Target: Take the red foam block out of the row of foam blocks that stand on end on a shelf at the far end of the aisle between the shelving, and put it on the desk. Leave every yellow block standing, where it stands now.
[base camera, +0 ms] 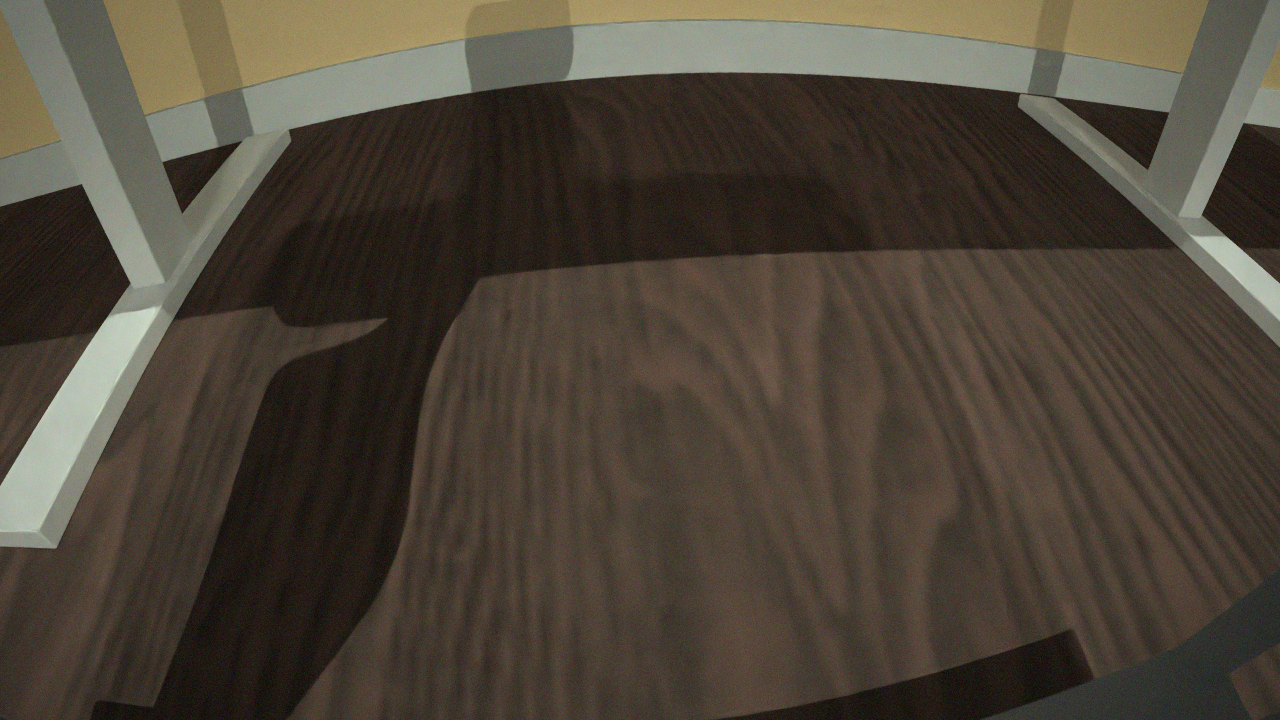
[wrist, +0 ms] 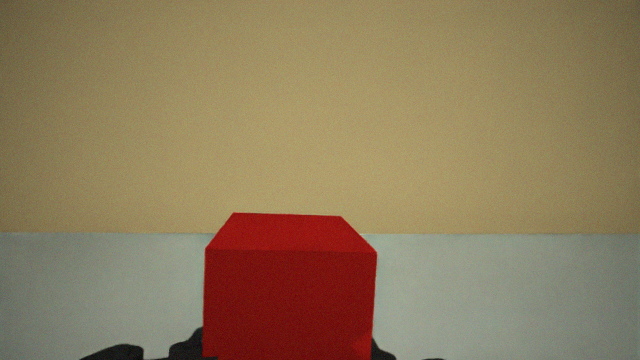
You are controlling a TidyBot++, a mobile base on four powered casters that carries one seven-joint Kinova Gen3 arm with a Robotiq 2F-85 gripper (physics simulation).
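Frame: origin at the arm's base, x ahead, y left, z up, level; metres.
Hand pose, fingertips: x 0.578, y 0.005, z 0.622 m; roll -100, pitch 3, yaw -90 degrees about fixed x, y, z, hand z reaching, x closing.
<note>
Each offset is from my fingertips to the top centre of the thing. "spot": to the spot under its first point. Level surfaces: height alone.
The red foam block @(0.001 m right, 0.028 m back, 0.057 m up) (wrist: pixel 289 300) is in the lower middle of the wrist view, with its top face and near face showing. My gripper (wrist: pixel 285 341) is shut on it, and parts of the black fingers show at both sides of the block. The pale desk top @(0.068 m down) (wrist: pixel 500 295) spreads behind and to both sides of the block. The lower end of the block is out of view, so I cannot tell whether it touches the desk. The yellow blocks and their shelf do not show in either view.
In the base view, a white desk leg @(spot: 0.456 m left, 0.063 m ahead, 0.841 m down) (base camera: pixel 116 152) with its foot (base camera: pixel 80 402) stands at the left, and another leg @(spot: 0.738 m right, 0.070 m ahead, 0.857 m down) (base camera: pixel 1208 116) with its foot @(spot: 0.723 m right, 0.185 m ahead, 1.006 m down) (base camera: pixel 1109 174) at the right. A yellowish wall (base camera: pixel 760 8) (wrist: pixel 320 110) with a pale skirting board (base camera: pixel 760 46) is behind them. Shadows cross the wooden floor @(1.018 m down) (base camera: pixel 716 447).
</note>
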